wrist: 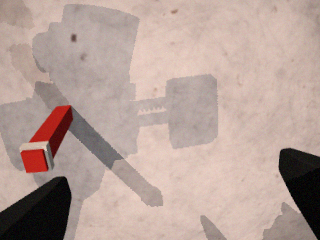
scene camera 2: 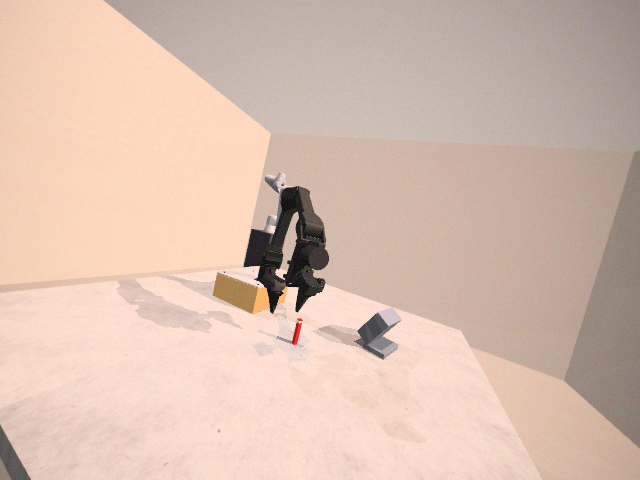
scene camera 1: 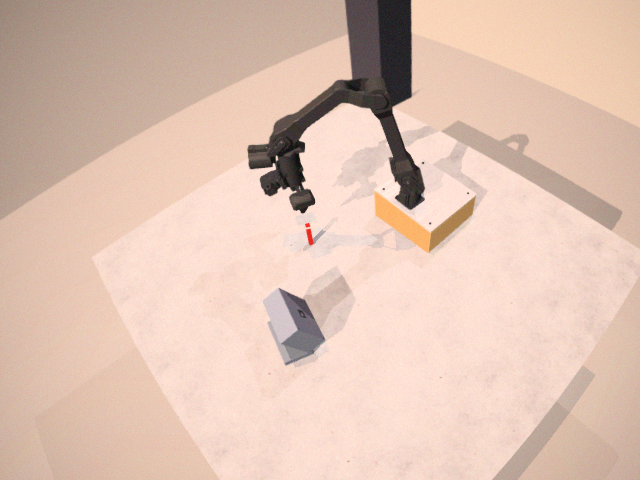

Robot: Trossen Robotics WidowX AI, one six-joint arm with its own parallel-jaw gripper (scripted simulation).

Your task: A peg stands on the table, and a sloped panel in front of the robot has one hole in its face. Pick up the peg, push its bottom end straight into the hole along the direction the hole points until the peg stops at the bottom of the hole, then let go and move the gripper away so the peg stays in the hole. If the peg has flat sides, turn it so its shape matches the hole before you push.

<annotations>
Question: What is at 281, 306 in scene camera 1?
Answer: A grey sloped panel.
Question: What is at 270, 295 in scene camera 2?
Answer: My gripper.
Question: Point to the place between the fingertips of my gripper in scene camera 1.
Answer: At 298, 201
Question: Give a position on a grey sloped panel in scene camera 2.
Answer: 383, 321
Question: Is my gripper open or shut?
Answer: Open.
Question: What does my gripper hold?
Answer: Nothing.
</annotations>
